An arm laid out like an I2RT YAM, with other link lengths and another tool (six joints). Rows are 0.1 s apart.
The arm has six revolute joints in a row. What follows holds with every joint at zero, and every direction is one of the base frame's. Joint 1 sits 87.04 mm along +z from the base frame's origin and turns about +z. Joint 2 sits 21.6 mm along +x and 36.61 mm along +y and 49.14 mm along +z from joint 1 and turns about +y. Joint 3 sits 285.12 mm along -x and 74.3 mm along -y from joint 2 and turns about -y. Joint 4 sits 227.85 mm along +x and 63.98 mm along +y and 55.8 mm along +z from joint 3 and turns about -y. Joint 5 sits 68.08 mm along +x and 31.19 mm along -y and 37.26 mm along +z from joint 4 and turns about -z. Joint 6 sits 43.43 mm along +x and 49.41 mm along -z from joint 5 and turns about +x. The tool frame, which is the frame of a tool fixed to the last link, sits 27 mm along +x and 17 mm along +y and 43 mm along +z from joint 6; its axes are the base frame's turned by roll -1.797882, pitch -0.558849 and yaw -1.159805 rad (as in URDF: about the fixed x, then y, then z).
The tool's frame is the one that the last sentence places.
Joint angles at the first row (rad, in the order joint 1, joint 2, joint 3, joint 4, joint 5, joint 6):
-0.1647, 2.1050, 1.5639, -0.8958, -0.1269, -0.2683
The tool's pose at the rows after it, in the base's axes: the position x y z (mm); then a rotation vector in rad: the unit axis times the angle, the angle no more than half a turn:
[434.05 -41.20 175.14 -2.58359 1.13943 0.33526]
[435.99 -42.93 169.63 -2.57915 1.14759 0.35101]
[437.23 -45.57 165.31 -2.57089 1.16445 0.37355]
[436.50 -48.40 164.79 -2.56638 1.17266 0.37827]
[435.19 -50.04 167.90 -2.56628 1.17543 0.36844]
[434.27 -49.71 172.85 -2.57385 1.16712 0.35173]
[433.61 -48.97 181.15 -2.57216 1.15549 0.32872]
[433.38 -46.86 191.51 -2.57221 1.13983 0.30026]
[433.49 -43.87 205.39 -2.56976 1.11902 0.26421]
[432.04 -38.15 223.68 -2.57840 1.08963 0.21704]
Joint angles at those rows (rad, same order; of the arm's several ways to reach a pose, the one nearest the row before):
-0.1679, 2.1246, 1.5676, -0.8958, -0.1302, -0.2709
-0.1711, 2.1427, 1.5752, -0.8970, -0.1313, -0.2694
-0.1761, 2.1594, 1.5870, -0.9092, -0.1315, -0.2641
-0.1829, 2.1604, 1.5871, -0.9126, -0.1320, -0.2650
-0.1870, 2.1505, 1.5834, -0.9127, -0.1304, -0.2665
-0.1867, 2.1373, 1.5817, -0.9127, -0.1273, -0.2723
-0.1864, 2.1189, 1.5840, -0.9157, -0.1331, -0.2748
-0.1826, 2.0981, 1.5907, -0.9210, -0.1384, -0.2762
-0.1772, 2.0735, 1.6049, -0.9310, -0.1470, -0.2765
-0.1651, 2.0380, 1.6204, -0.9456, -0.1480, -0.2793

